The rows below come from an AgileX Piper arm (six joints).
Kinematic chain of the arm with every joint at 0, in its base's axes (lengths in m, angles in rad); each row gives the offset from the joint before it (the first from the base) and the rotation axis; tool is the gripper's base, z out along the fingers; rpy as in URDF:
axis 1: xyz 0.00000 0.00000 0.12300 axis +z
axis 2: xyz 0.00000 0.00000 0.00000 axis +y
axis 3: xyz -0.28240 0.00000 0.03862 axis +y
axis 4: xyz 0.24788 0.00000 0.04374 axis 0.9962 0 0.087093
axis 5: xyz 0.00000 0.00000 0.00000 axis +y
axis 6: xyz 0.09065 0.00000 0.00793 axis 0.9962 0 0.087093
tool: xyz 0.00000 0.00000 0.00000 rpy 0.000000 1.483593 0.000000
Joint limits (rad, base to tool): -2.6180..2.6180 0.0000..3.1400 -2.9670..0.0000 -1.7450..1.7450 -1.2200..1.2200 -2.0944..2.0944
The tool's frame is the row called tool.
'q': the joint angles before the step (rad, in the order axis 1, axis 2, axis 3, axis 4, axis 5, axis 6). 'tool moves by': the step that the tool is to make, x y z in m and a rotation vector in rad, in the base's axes. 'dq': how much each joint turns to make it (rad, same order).
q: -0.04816, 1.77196, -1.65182, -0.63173, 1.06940, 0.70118
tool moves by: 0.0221, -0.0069, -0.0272, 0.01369, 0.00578, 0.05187
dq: -0.02437, 0.07636, -0.00347, 0.02284, -0.09868, -0.02831
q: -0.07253, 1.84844, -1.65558, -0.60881, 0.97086, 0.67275
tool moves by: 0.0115, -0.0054, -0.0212, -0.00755, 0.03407, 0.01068
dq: -0.01144, 0.05540, -0.00200, -0.00928, -0.02822, -0.00649
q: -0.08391, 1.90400, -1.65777, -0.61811, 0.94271, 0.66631
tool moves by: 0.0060, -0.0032, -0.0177, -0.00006, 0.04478, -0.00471
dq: -0.00572, 0.04167, -0.00011, -0.00260, 0.00231, -0.00248
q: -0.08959, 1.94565, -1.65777, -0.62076, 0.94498, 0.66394
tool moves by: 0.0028, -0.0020, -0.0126, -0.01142, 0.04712, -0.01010
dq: -0.00066, 0.03057, -0.00198, -0.01323, 0.02138, 0.00000
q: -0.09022, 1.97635, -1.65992, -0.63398, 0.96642, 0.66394
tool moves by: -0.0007, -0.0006, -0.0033, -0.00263, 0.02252, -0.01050
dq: 0.00011, 0.00676, 0.00013, -0.00214, 0.01907, 0.00012
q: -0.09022, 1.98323, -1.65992, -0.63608, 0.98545, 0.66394
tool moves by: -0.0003, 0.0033, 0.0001, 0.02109, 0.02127, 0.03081
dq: 0.00208, -0.00204, -0.00370, 0.04036, 0.00481, -0.05158
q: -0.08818, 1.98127, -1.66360, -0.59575, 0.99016, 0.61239
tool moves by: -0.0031, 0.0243, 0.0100, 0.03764, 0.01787, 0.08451
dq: 0.04689, -0.03093, 0.00003, 0.06925, 0.01962, -0.07715
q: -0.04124, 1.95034, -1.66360, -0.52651, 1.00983, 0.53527
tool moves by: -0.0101, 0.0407, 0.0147, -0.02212, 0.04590, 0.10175
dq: 0.10151, -0.04446, 0.00717, 0.00100, 0.07394, -0.04470
